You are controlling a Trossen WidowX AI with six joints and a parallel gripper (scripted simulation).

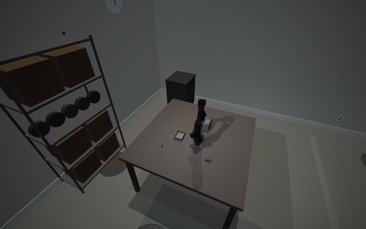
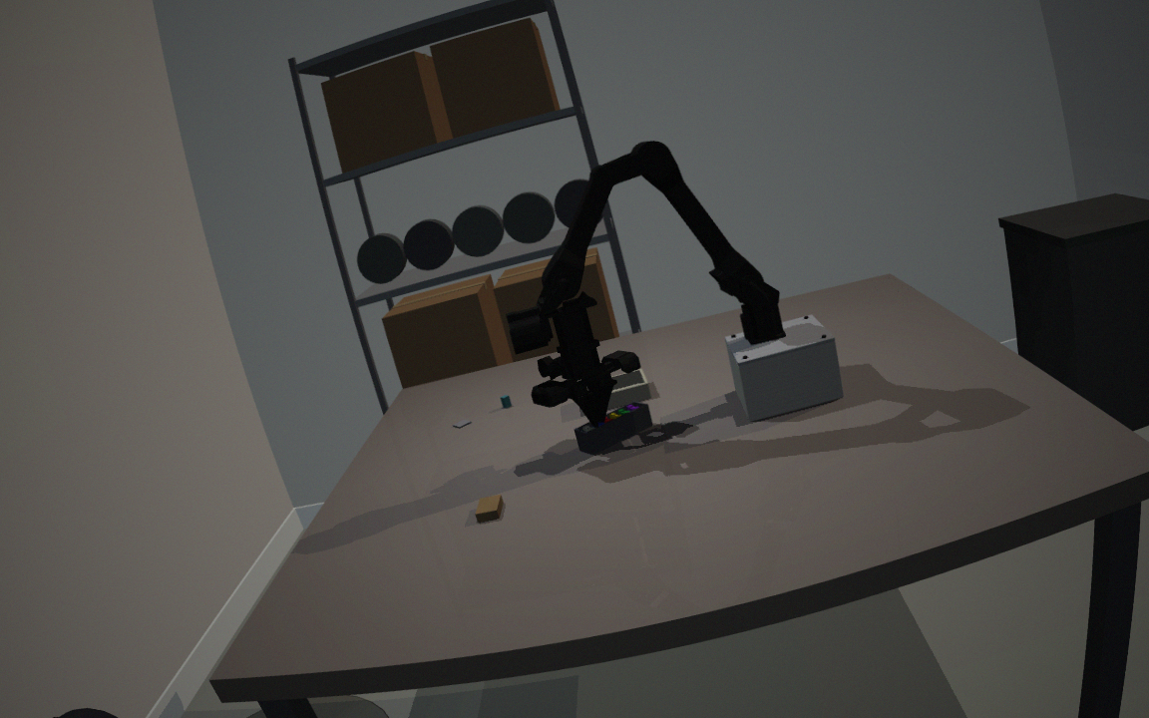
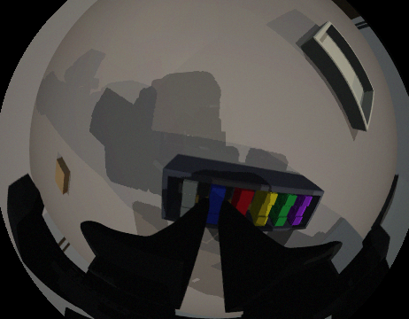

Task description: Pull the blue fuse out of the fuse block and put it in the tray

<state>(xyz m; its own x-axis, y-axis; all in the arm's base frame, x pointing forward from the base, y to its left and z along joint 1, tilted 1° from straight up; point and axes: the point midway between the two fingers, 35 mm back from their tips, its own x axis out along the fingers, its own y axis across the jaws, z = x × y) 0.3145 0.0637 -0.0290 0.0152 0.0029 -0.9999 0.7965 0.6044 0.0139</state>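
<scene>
The yellow fuse lies 3 cm behind my gripper tip, 2 cm to the right of it and 1 cm below it. Also, from my gripper tip: blue fuse 1 cm below; then purple fuse 6 cm behind, 5 cm to the right, 1 cm below; then green fuse 4 cm to the right, 4 cm behind, 1 cm below.
</scene>
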